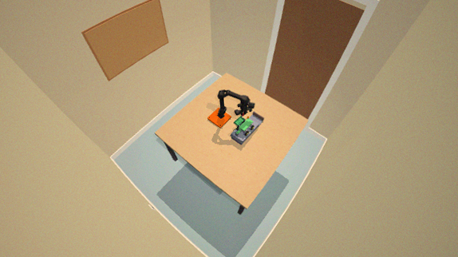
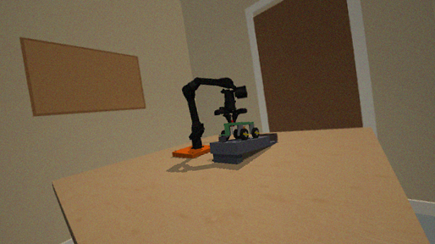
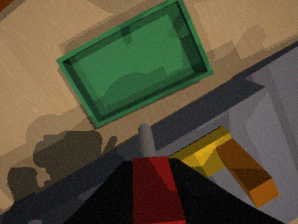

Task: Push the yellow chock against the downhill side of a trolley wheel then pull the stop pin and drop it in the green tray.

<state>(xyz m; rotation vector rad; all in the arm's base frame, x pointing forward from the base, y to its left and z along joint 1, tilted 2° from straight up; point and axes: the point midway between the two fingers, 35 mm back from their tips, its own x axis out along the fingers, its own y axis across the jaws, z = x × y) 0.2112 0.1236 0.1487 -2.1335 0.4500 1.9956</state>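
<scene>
Now: gripper tip 50 mm short of the yellow chock, 20 mm to the right of it and 50 mm above it. The rest, counted from my gripper tip: red-headed stop pin: right at my gripper tip; trolley: 120 mm ahead, 70 mm to the right, 20 mm below; grey ramp: 120 mm ahead, 60 mm to the right, 90 mm below.
</scene>
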